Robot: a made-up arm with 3 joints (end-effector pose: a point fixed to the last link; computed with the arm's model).
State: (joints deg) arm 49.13 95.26 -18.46
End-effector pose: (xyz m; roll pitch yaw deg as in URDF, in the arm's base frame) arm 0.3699 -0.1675 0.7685 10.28 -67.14 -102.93
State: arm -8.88 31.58 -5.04
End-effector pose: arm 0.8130 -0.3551 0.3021 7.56 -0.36 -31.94
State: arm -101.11 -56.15 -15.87
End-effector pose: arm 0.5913 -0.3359 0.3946 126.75 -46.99 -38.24
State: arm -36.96 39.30 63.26
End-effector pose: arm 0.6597 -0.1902 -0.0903 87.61 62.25 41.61
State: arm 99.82 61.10 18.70
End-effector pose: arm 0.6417 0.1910 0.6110 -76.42 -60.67 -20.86
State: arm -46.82 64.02 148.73
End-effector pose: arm 0.3923 -0.0657 0.1220 160.95 -11.84 112.49
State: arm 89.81 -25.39 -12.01
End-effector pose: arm 0.7847 0.2602 -0.0181 -84.16 24.75 13.34
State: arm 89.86 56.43 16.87
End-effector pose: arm 0.6748 0.1139 0.6151 -66.18 -52.81 -28.90
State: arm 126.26 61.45 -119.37
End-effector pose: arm 0.4379 0.4424 -0.0230 -130.33 59.63 117.62
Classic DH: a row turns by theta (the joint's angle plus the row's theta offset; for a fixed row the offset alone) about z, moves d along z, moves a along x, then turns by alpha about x. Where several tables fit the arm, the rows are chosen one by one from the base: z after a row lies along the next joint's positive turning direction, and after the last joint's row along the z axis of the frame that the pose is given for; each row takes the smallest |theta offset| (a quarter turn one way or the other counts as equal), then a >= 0, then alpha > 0; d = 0 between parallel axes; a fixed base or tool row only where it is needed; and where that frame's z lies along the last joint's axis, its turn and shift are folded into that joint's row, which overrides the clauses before.
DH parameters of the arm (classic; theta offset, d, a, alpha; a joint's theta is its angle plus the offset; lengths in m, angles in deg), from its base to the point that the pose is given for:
base (fixed): -90 0.13 0 90
joint 1: 0 -0.3631 0.1078 90
joint 2: -90 -0.196 0.2078 90
joint 3: 0 0.0512 0.2902 90
tool (fixed): 0 0.0034 0 0

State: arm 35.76 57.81 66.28
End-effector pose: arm 0.5810 -0.3303 0.2837 -21.78 32.95 -75.20
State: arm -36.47 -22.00 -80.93
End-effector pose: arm 0.5759 -0.2603 0.5383 99.59 -56.02 -74.84
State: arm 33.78 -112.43 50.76
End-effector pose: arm 0.1654 0.1821 -0.0238 58.95 75.66 167.08
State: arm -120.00 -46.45 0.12
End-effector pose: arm 0.6691 -0.3164 0.2804 129.89 -38.96 -27.62
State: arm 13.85 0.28 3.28
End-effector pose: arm 0.8611 -0.0136 0.3216 -13.87 3.12 -1.06
